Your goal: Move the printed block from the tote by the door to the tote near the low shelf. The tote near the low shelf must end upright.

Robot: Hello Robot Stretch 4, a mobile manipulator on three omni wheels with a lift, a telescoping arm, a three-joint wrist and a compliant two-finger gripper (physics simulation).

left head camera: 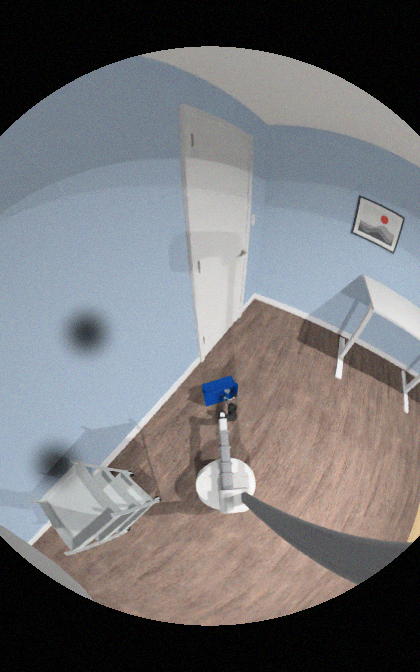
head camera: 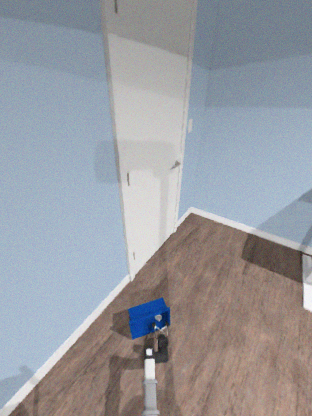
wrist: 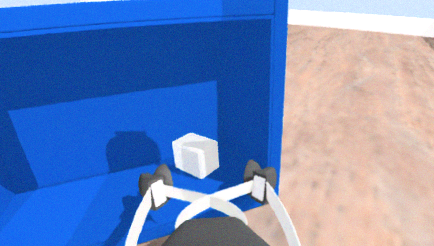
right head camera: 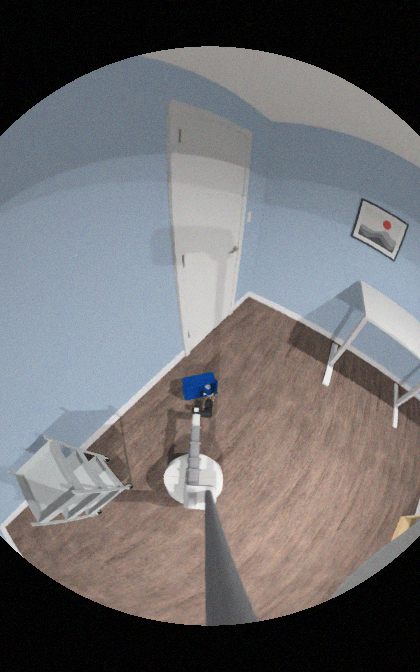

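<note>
The blue tote is on the floor by the door, its open side towards my gripper. The white printed block is inside it, near the right wall in the wrist view. My gripper is open and at the tote's near side. In the wrist view the block shows just beyond the fingertips, between them sideways and not held. Whether a finger touches the tote I cannot tell. The tote near the low shelf does not show.
The white door and wall are behind the tote. A grey shelf cart stands by the wall at lower left. A white table is at the right. A pale wooden piece shows at the lower right edge.
</note>
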